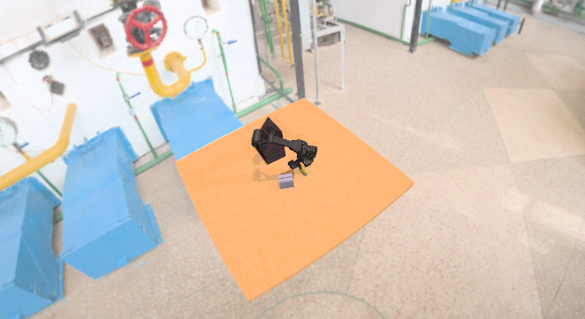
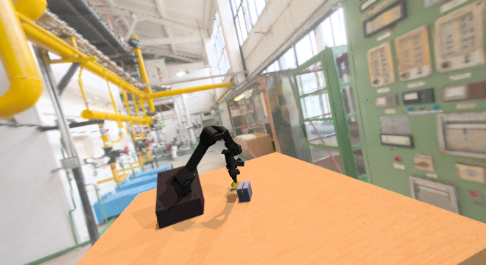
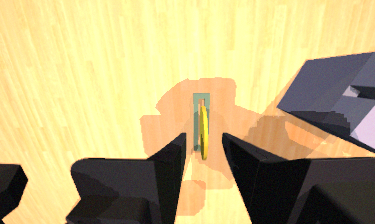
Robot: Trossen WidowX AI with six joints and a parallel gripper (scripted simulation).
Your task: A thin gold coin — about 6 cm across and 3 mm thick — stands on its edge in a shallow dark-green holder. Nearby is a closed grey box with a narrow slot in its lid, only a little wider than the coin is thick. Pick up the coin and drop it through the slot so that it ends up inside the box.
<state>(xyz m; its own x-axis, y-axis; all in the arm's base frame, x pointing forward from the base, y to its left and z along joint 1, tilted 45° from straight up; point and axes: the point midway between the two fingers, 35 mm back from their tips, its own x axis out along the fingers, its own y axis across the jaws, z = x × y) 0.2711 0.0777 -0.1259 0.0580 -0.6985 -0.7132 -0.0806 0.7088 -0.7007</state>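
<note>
Right now the gold coin is 2 cm below my gripper tip.
</note>
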